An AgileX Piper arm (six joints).
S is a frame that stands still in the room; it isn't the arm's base.
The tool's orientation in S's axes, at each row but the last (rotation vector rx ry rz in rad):
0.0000 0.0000 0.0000
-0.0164 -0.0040 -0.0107
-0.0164 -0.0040 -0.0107
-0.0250 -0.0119 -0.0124
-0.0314 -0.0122 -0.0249
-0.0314 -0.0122 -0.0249
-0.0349 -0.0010 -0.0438
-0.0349 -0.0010 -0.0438
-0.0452 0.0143 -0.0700
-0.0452 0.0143 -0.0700
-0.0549 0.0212 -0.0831
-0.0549 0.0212 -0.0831
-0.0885 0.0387 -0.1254
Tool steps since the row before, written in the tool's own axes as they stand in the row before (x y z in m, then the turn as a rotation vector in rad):
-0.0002 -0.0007 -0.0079 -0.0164 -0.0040 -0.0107
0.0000 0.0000 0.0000 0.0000 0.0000 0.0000
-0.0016 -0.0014 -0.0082 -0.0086 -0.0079 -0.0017
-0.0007 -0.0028 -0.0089 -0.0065 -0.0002 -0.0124
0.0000 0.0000 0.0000 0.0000 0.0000 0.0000
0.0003 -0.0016 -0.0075 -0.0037 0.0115 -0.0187
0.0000 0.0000 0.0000 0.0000 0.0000 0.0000
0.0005 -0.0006 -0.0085 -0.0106 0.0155 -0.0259
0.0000 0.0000 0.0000 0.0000 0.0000 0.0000
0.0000 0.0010 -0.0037 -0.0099 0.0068 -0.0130
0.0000 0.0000 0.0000 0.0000 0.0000 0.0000
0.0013 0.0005 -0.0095 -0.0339 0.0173 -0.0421
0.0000 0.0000 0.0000 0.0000 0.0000 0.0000
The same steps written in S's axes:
-0.0002 -0.0007 -0.0079 -0.0164 -0.0040 -0.0107
0.0000 0.0000 0.0000 0.0000 0.0000 0.0000
-0.0016 -0.0015 -0.0082 -0.0087 -0.0078 -0.0016
-0.0006 -0.0030 -0.0088 -0.0064 -0.0004 -0.0125
0.0000 0.0000 0.0000 0.0000 0.0000 0.0000
0.0003 -0.0018 -0.0074 -0.0032 0.0110 -0.0191
0.0000 0.0000 0.0000 0.0000 0.0000 0.0000
0.0005 -0.0009 -0.0085 -0.0099 0.0150 -0.0264
0.0000 0.0000 0.0000 0.0000 0.0000 0.0000
0.0000 0.0008 -0.0037 -0.0096 0.0069 -0.0132
0.0000 0.0000 0.0000 0.0000 0.0000 0.0000
0.0011 -0.0001 -0.0095 -0.0333 0.0178 -0.0424
0.0000 0.0000 0.0000 0.0000 0.0000 0.0000

